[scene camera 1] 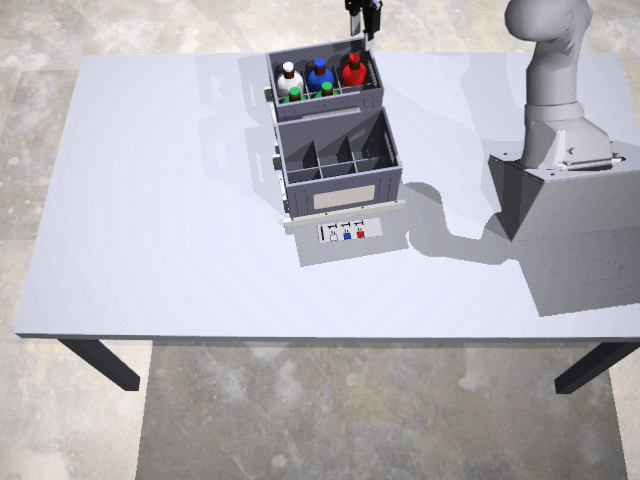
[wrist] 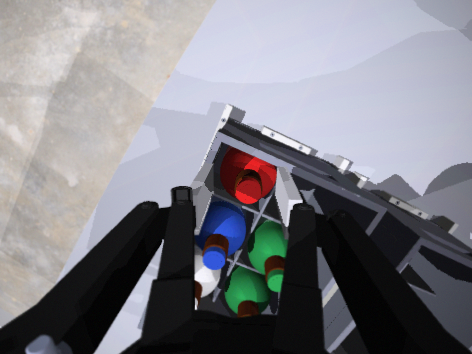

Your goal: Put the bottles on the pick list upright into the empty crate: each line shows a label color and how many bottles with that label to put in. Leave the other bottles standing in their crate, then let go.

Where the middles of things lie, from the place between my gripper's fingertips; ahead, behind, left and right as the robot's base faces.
I see my gripper 120 mm above the red bottle (wrist: 247, 178), 20 mm to the right of it and 20 mm short of it. The rest, counted from my hand: blue bottle (wrist: 223, 231) (120 mm below, 110 mm ahead, 30 mm to the left); then white bottle (wrist: 206, 280) (200 mm ahead, 120 mm below, 40 mm to the left); then pale rail (scene camera 1: 386, 206) (400 mm to the left, 190 mm below, 70 mm ahead).
